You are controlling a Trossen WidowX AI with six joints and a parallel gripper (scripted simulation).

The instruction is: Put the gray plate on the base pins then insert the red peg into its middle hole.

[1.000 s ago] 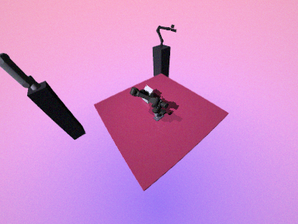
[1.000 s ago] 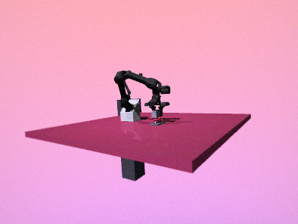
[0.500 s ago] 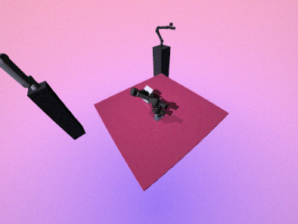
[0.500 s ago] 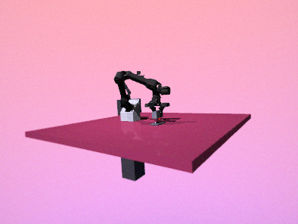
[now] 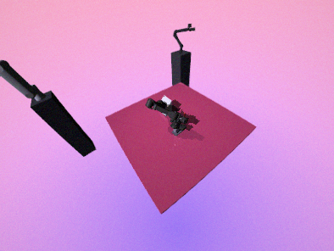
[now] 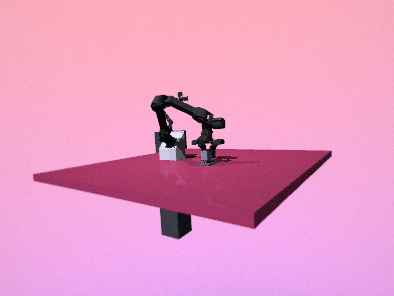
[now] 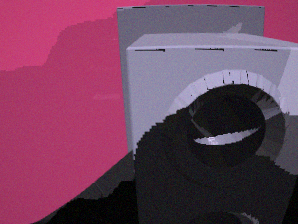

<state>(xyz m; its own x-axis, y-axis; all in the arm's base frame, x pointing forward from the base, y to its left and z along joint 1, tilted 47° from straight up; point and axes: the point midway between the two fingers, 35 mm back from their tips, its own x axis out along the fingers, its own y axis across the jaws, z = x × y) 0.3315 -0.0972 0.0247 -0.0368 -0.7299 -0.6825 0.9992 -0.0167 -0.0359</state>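
Now: gripper tip 3 cm above the gray base. Also, from my gripper tip: red peg: 10 cm behind, 19 cm to the left; gray plate: 3 cm above.
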